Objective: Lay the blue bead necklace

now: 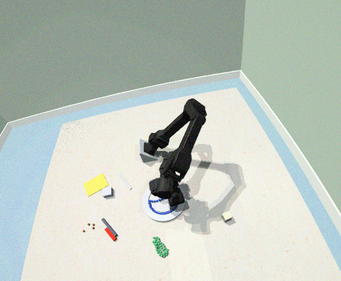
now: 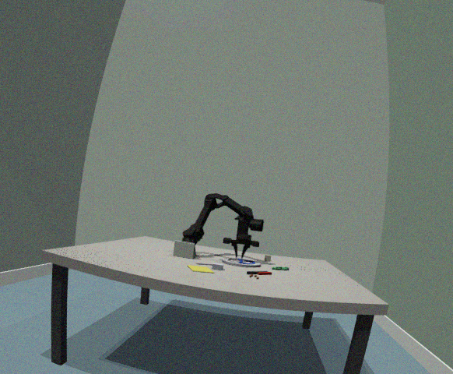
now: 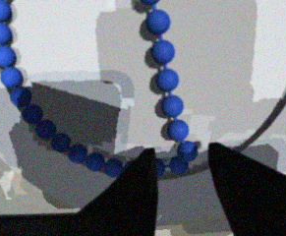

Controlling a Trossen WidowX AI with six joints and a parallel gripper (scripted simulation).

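The round bead board is 2 cm ahead of my gripper tip, 5 cm to the right of it and 1 cm below it. Also, from my gripper tip: white cube (5 cm behind, 32 cm to the right, 1 cm below); cream cube (14 cm ahead, 21 cm to the left); stick (11 cm behind, 24 cm to the right, 2 cm below).
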